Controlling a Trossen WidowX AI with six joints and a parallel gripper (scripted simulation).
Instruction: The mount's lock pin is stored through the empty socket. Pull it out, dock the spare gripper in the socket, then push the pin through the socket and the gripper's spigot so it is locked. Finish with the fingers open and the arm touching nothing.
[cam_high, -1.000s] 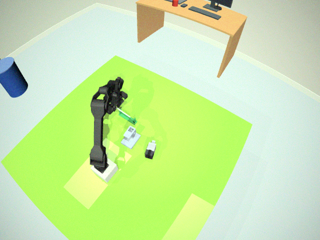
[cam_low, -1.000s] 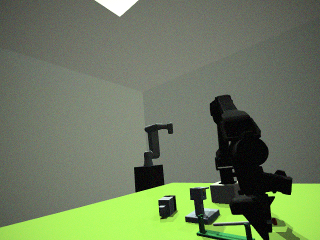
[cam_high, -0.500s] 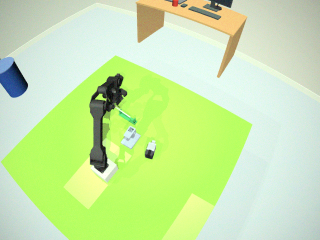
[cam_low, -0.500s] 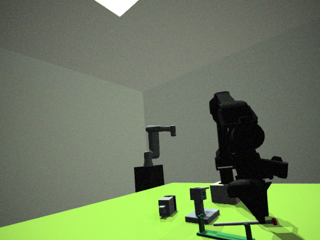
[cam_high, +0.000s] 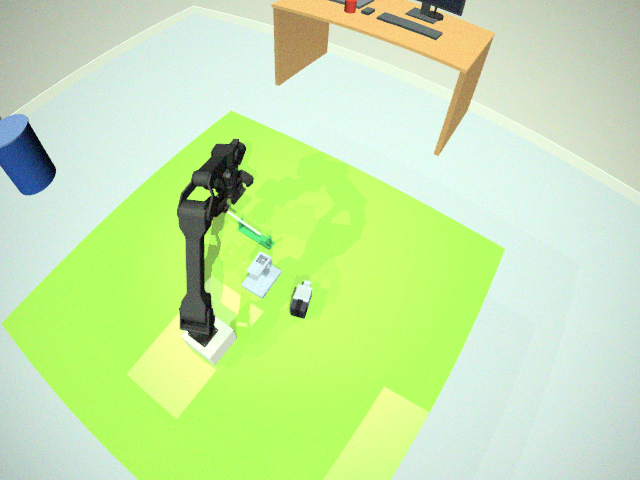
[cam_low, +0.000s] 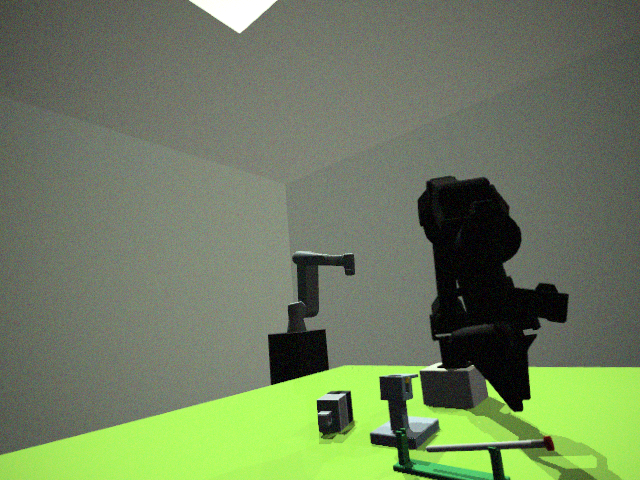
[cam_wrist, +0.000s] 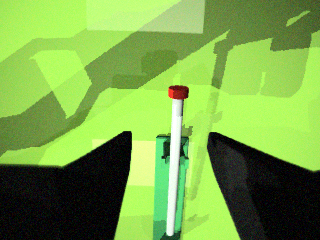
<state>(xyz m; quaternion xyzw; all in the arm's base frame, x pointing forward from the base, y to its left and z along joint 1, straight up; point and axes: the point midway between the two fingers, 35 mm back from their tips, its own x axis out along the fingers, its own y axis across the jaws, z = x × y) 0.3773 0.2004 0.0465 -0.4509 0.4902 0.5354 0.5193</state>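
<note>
Right now my gripper tip is 10 mm short of the green rack, 100 mm to the left of it and 60 mm above it. Round my gripper tip: spare gripper 110 mm behind, 360 mm to the right, 60 mm below; then mount 110 mm behind, 210 mm to the right, 40 mm below.
</note>
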